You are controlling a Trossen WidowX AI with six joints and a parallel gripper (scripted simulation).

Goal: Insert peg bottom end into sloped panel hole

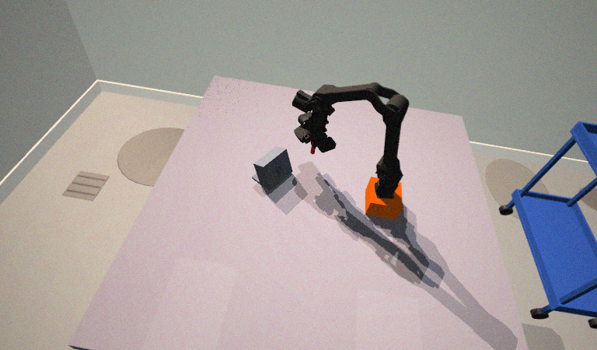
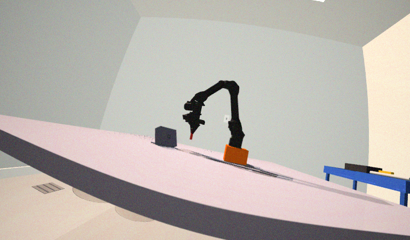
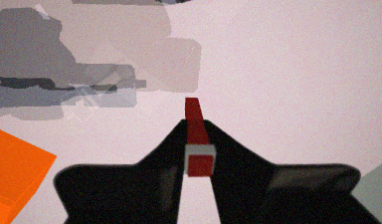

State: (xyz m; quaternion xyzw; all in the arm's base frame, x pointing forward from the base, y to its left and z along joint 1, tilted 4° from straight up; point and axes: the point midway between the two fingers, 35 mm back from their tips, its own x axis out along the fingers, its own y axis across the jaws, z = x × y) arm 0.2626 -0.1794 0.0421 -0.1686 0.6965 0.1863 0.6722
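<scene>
The sloped panel is 15 cm ahead of my gripper tip, 7 cm to the left of it and 6 cm below it. From my gripper tip the other things lie so: red square peg: 2 cm above.
</scene>
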